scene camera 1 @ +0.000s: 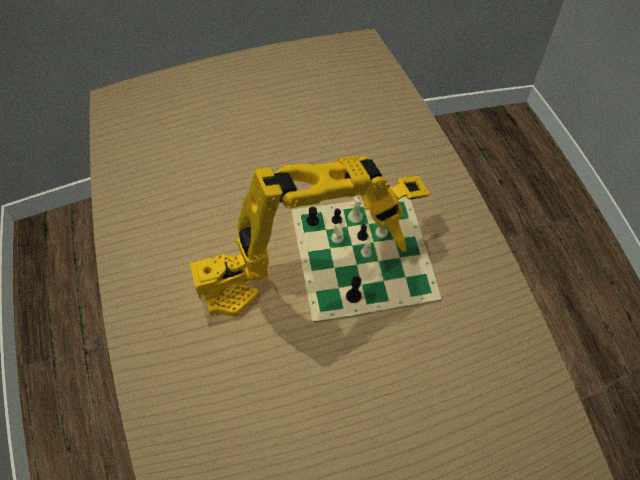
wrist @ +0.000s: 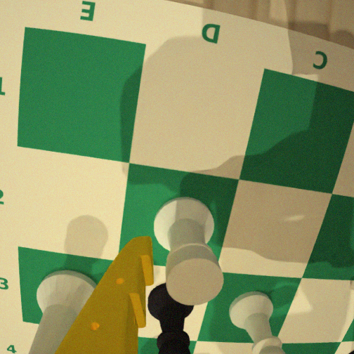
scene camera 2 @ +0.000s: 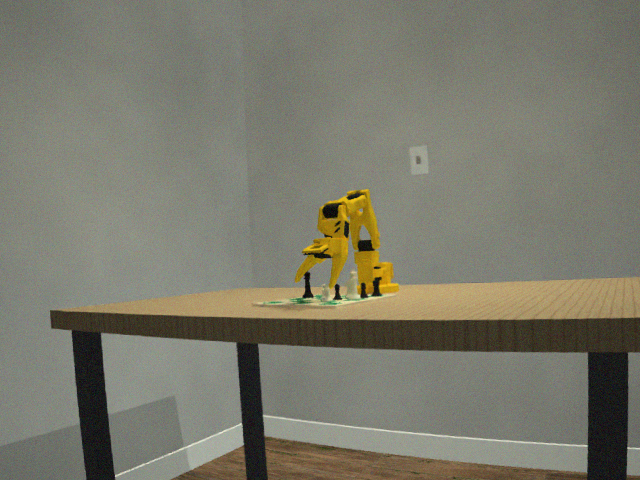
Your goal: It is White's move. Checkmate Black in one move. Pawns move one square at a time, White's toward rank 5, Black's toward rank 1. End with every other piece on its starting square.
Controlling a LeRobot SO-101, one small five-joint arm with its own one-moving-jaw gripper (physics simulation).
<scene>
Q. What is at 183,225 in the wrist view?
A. A white rook.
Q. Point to a chessboard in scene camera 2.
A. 299,302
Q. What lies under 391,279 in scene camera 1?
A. A chessboard.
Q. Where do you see a chessboard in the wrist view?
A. At 115,115
</scene>
